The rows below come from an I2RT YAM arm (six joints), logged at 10 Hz.
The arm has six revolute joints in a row. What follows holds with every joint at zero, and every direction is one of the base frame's. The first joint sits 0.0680 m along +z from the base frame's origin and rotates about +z. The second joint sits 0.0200 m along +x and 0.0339 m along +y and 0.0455 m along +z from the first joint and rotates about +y. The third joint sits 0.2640 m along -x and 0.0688 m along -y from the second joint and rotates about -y. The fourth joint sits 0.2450 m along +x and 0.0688 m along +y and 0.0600 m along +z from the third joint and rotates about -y. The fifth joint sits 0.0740 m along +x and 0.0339 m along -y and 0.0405 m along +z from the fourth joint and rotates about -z. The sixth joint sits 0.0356 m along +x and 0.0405 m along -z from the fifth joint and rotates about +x. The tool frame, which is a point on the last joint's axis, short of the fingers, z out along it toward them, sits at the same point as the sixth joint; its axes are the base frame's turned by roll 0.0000, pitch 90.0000 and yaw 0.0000 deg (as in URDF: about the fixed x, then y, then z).
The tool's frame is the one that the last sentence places.
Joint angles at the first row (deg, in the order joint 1, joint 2, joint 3, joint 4, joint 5, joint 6):
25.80, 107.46, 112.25, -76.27, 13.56, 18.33
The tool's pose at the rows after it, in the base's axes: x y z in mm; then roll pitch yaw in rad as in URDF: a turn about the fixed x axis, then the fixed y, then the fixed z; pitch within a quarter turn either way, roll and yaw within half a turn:
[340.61, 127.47, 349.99, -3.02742, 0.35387, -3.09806]
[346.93, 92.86, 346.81, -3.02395, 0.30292, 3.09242]
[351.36, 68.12, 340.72, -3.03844, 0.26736, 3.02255]
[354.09, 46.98, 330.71, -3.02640, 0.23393, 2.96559]
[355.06, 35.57, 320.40, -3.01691, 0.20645, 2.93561]
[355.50, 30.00, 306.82, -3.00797, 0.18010, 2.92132]
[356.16, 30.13, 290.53, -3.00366, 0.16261, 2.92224]
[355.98, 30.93, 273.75, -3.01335, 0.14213, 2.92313]
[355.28, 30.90, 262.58, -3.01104, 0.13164, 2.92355]
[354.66, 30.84, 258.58, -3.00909, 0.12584, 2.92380]
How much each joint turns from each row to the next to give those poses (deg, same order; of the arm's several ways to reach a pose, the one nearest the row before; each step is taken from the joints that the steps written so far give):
-4.04, -0.98, 0.70, -3.06, -0.78, 0.17
-5.60, 0.00, -0.40, -2.43, -0.81, 0.00
-4.15, 0.00, -1.24, -0.41, -1.47, -0.04
-3.41, 0.04, -2.15, 0.15, 0.02, 0.02
-1.84, 0.02, -2.27, 0.64, 0.00, 0.00
-0.89, 0.00, -3.06, 1.46, 0.00, 0.02
0.00, 0.00, -3.69, 2.67, -0.08, 0.00
0.04, 0.02, -3.74, 2.82, -0.90, 0.00
0.00, 0.00, -2.51, 1.90, -0.07, 0.00
0.00, 0.00, -0.90, 0.54, 0.01, 0.00

